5 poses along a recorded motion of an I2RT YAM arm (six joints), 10 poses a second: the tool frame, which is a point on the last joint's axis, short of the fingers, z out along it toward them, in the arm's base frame.
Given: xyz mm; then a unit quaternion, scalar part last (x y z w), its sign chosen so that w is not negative.
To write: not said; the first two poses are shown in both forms.
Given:
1: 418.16, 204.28, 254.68, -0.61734, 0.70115, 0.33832, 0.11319
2: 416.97, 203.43, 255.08, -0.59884, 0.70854, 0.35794, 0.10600
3: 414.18, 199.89, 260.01, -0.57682, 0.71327, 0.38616, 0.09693
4: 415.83, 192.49, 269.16, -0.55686, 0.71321, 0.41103, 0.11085
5: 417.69, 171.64, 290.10, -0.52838, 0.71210, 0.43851, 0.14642
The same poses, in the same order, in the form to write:
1: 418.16, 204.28, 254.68, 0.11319, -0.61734, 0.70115, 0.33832
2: 416.97, 203.43, 255.08, 0.10600, -0.59884, 0.70854, 0.35794
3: 414.18, 199.89, 260.01, 0.09693, -0.57682, 0.71327, 0.38616
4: 415.83, 192.49, 269.16, 0.11085, -0.55686, 0.71321, 0.41103
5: 417.69, 171.64, 290.10, 0.14642, -0.52838, 0.71210, 0.43851
